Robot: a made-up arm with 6 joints. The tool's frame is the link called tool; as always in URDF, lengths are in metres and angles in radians. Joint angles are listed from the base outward.
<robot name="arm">
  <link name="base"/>
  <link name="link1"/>
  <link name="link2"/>
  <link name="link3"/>
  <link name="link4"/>
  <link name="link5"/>
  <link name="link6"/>
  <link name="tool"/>
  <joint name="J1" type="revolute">
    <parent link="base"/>
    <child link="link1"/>
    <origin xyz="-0.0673 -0.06 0.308" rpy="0 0 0"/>
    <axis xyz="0 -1 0"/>
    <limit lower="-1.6" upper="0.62"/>
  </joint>
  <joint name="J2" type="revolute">
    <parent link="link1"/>
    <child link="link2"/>
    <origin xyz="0.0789 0.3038 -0.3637" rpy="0 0 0"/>
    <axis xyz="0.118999 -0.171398 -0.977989"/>
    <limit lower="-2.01" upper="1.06"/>
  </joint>
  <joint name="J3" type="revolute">
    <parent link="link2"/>
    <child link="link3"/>
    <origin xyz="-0.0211 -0.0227 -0.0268" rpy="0 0 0"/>
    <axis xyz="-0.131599 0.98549 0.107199"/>
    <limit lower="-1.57" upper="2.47"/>
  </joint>
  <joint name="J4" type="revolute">
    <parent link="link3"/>
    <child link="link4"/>
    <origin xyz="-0.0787 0.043 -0.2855" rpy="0 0 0"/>
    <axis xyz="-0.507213 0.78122 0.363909"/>
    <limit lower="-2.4" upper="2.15"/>
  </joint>
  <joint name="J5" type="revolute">
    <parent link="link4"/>
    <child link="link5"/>
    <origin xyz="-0.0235 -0.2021 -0.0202" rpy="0 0 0"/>
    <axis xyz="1 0 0"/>
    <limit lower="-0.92" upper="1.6"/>
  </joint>
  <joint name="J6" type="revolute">
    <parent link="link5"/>
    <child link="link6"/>
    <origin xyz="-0.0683 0.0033 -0.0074" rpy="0 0 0"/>
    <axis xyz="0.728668 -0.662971 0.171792"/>
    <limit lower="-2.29" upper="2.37"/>
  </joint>
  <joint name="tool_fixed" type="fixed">
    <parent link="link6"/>
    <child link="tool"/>
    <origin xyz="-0.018 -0.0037 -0.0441" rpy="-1.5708 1.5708 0"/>
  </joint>
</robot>
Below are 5 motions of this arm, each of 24 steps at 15 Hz.
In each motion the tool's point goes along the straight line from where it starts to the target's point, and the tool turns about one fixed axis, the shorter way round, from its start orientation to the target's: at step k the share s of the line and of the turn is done. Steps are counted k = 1, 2, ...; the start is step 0. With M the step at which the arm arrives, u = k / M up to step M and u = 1 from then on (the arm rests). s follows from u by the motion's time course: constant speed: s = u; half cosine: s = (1 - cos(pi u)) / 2; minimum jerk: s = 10 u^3 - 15 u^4 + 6 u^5.
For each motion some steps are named. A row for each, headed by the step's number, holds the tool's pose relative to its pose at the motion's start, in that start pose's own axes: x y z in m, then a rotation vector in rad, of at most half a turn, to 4 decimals.
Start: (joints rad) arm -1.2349 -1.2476 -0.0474 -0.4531 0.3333 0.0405
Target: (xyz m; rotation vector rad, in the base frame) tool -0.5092 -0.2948 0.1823 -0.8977 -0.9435 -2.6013
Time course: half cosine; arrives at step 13
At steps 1, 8, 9, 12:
1: -0.0044 0.0030 0.0026 0.0056 -0.0034 0.0094
8: -0.2048 0.1395 0.1217 0.2628 -0.1583 0.4372
9: -0.2371 0.1615 0.1408 0.3042 -0.1832 0.5061
12: -0.2980 0.2030 0.1770 0.3824 -0.2303 0.6361

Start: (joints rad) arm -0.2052 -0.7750 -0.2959 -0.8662 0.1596 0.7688
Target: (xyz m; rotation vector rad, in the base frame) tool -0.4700 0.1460 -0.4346 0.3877 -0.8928 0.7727
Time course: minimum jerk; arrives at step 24
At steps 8, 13, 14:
8: -0.0099 0.0272 0.0587 0.0892 -0.1198 -0.1374
13: -0.0271 0.0749 0.1616 0.2454 -0.3298 -0.3784
14: -0.0307 0.0847 0.1828 0.2776 -0.3729 -0.4279

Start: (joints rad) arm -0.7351 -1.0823 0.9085 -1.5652 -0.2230 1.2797
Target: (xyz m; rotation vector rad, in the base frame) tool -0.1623 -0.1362 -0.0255 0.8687 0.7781 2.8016
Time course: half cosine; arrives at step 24
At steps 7, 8, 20, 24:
7: 0.0149 -0.0659 0.0059 0.1416 -0.0620 0.3035
8: 0.0191 -0.0842 0.0075 0.1810 -0.0792 0.3878
20: 0.0711 -0.3142 0.0281 0.6753 -0.2958 1.4475
24: 0.0762 -0.3368 0.0301 0.7238 -0.3170 1.5514

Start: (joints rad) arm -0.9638 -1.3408 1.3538 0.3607 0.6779 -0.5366
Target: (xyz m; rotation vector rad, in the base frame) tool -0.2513 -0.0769 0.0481 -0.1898 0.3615 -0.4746
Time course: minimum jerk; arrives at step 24
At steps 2, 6, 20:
2: -0.0002 -0.0005 0.0007 -0.0028 0.0038 0.0024
6: -0.0048 -0.0110 0.0137 -0.0579 0.0766 0.0487
20: -0.0448 -0.1029 0.1272 -0.5396 0.7135 0.4533

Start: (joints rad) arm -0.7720 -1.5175 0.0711 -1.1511 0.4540 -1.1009
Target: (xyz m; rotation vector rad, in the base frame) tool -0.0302 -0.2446 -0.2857 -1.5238 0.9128 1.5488
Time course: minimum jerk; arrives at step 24
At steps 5, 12, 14, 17, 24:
5: -0.0320 0.0076 -0.0162 0.0386 0.0452 -0.0622
12: -0.2481 0.0591 -0.1258 0.2991 0.3505 -0.4823
14: -0.3242 0.0772 -0.1644 0.3908 0.4580 -0.6303
17: -0.4206 0.1001 -0.2134 0.5071 0.5943 -0.8178
24: -0.4961 0.1181 -0.2517 0.5982 0.7010 -0.9647

